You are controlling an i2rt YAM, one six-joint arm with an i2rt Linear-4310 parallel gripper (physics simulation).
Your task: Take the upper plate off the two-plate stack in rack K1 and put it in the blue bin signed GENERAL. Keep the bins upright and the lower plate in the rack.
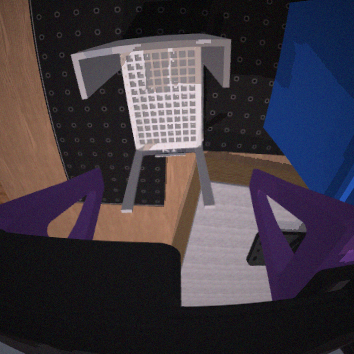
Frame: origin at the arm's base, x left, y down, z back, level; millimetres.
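Where they show: gripper, fingertip midpoint: (176, 176); arm's base, origin of the base link: (296, 246).
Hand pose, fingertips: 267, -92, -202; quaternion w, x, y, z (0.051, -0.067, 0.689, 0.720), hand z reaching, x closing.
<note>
Things, the pixels of their top centre, and the offset from my fingertips, as dx, dy, dz. "spot": a spot on its surface instead. Level surfaces: height alone.
- grey rack K1, surface spot: (132, 180) spot: +34, +72, +68
- blue bin, surface spot: (320, 85) spot: -125, +77, -67
- black perforated board, its level: dy +176
- Wooden table, its level: dy +189
A white plate with a grid of square wells (165, 107) lies in the grey rack K1 (132, 180), top face showing; the plate beneath it cannot be made out apart. The rack has tall side walls at its far end and two arms reaching toward me. My gripper (176, 176) is wide open, its two purple fingers apart at the left and right, with nothing between the fingertips. It is above and on the near side of the rack, not touching the plate. Part of a blue bin (320, 85) shows at the right edge; its sign does not show.
A black perforated board (90, 125) lies under the rack. A wooden block edge (240, 167) borders a pale grey surface (220, 240) at the lower right. A black slotted tray (257, 250) lies there, partly behind the right finger. Wooden table (20, 100) shows at the left.
</note>
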